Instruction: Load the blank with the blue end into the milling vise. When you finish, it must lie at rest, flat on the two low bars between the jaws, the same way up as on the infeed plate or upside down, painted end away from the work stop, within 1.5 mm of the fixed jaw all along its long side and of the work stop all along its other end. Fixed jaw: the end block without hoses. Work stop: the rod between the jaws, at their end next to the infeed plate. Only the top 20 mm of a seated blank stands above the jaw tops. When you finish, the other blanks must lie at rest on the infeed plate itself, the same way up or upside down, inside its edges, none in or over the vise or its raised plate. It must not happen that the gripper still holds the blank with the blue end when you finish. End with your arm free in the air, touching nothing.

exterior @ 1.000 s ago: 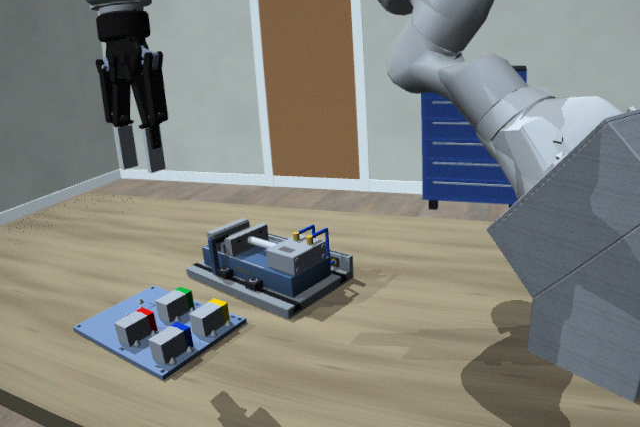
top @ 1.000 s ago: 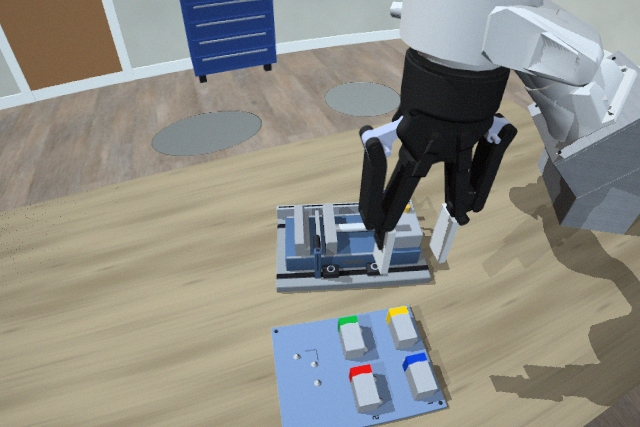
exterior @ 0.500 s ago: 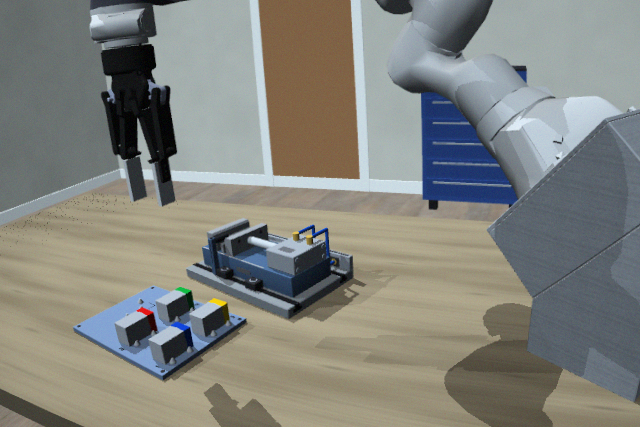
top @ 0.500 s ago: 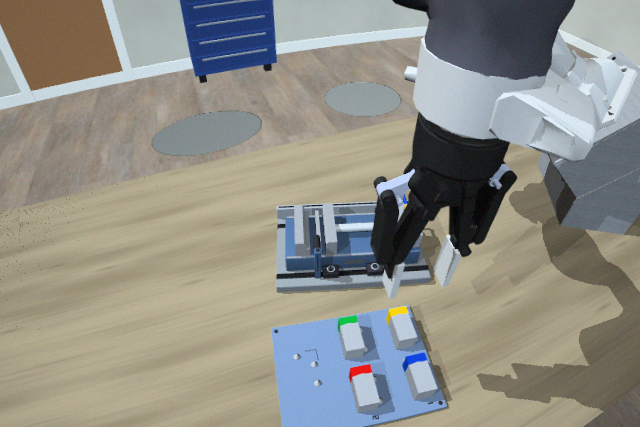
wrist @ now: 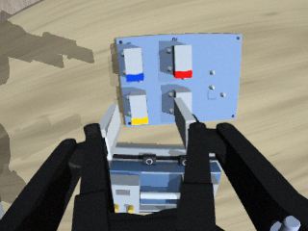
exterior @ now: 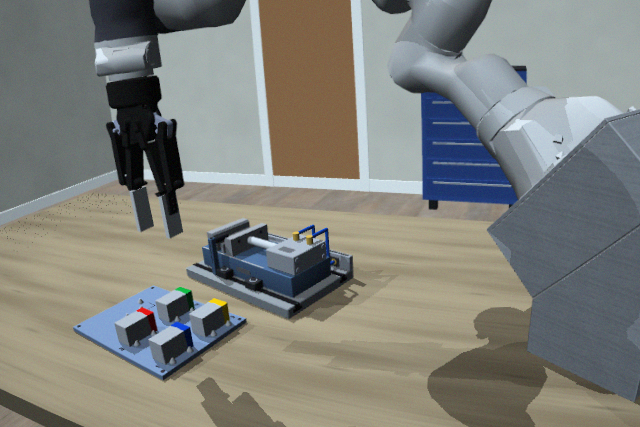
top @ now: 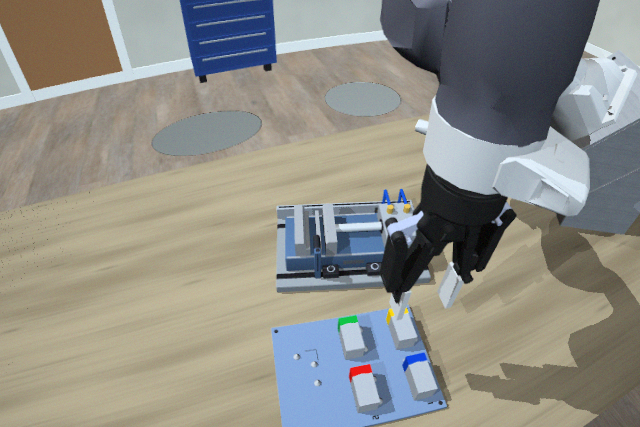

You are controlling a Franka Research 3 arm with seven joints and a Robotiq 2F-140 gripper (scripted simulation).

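The blue-ended blank lies 200 mm below my hand and 40 mm to the left of it. From my hand the other things lie so: yellow-ended blank: 200 mm below, 40 mm to the right, 40 mm behind; red-ended blank: 200 mm below, 80 mm ahead; green-ended blank: 200 mm below, 80 mm to the right, 40 mm ahead.
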